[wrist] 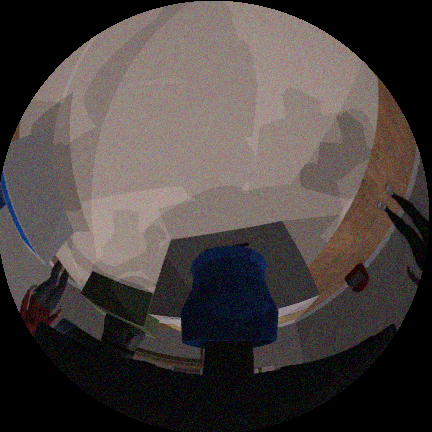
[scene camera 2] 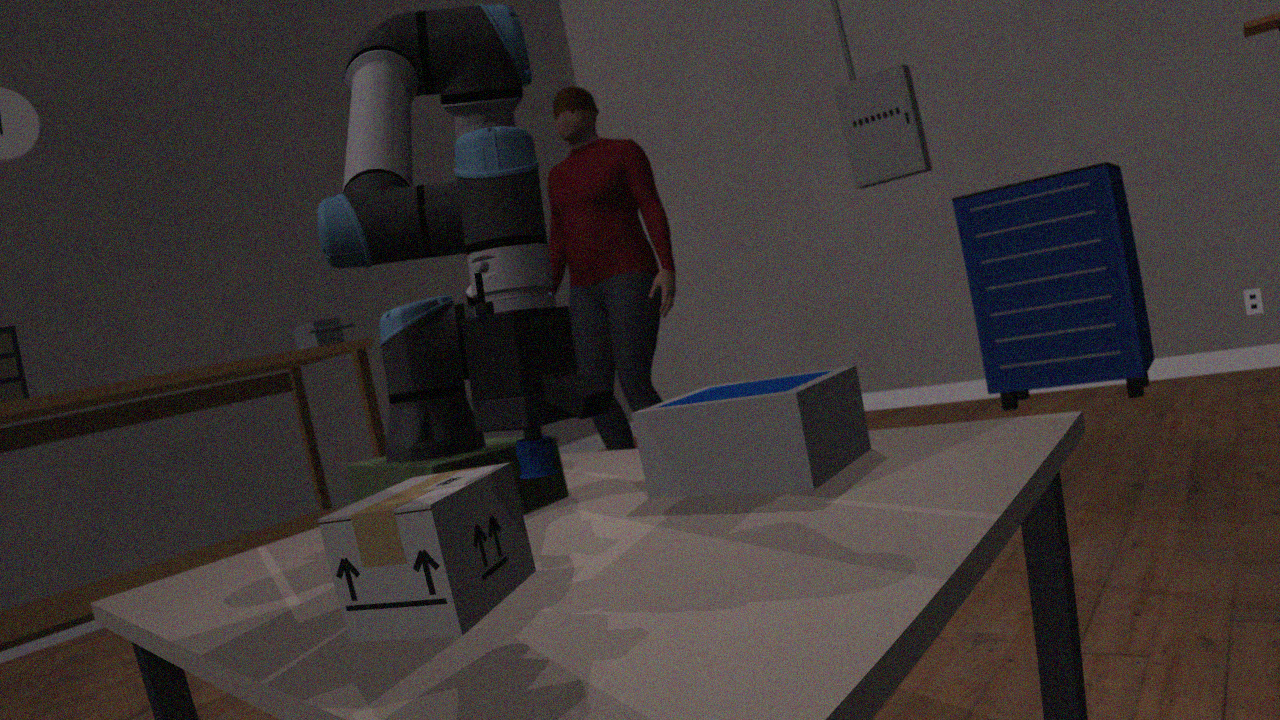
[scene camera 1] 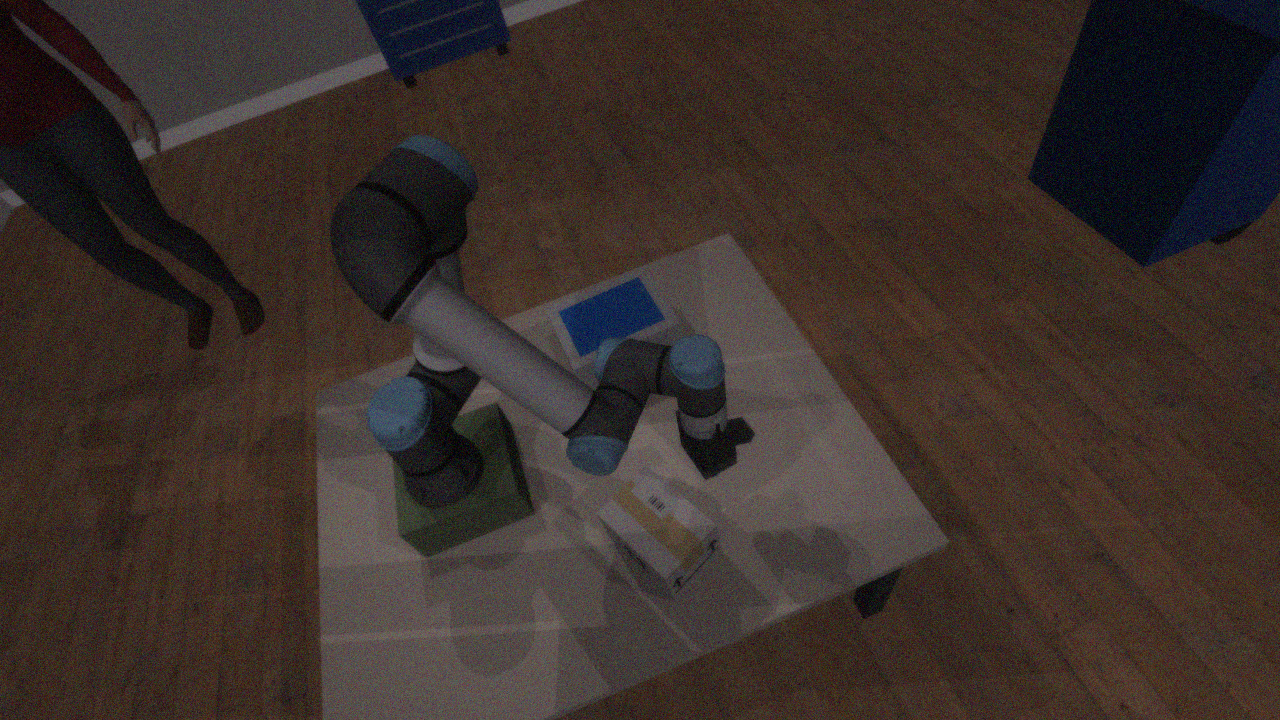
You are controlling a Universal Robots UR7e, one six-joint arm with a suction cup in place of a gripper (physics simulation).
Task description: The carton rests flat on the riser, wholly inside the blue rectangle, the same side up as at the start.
Observation:
My suction cup (scene camera 2: 536, 458) carries nothing. The cup is 15 cm from the middle of a carton (wrist: 288, 279). A riser (scene camera 2: 788, 433) rests on the table.
The riser is seen too in the wrist view (wrist: 40, 219) and in scene camera 1 (scene camera 1: 631, 306). My suction cup shows as well in the wrist view (wrist: 229, 300).

